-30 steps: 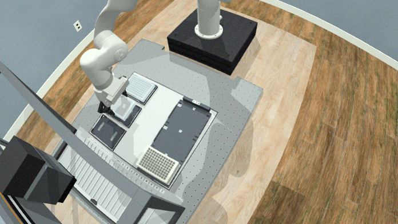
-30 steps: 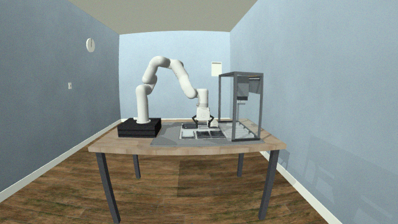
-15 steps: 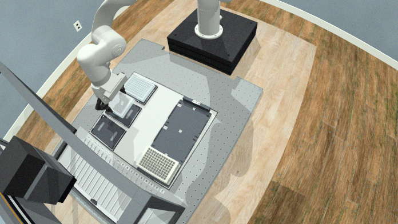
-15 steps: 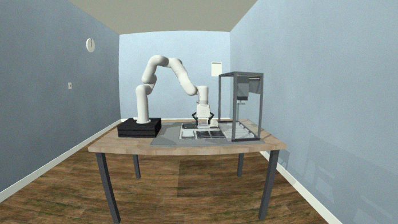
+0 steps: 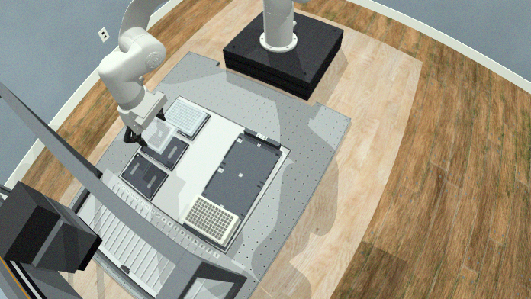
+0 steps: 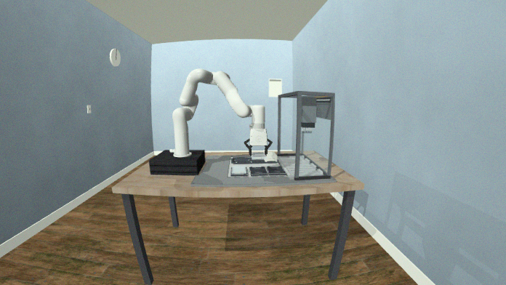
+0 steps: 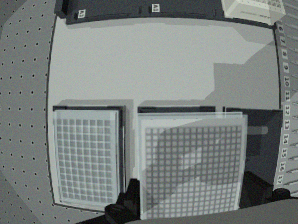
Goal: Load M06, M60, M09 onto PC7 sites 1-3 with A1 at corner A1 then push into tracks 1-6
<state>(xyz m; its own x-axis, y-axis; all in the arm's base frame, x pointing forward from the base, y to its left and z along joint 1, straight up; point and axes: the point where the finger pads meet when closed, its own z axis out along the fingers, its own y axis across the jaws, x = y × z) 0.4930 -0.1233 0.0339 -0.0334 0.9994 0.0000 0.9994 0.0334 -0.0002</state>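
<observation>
Now: the carrier PC7 260 mm to the left of my hand and 100 mm below it. Also, from my hand: plate nest S2: 110 mm below; then plate nest S1: 120 mm behind, 110 mm below; then plate nest S3: 110 mm ahead, 110 mm below.
</observation>
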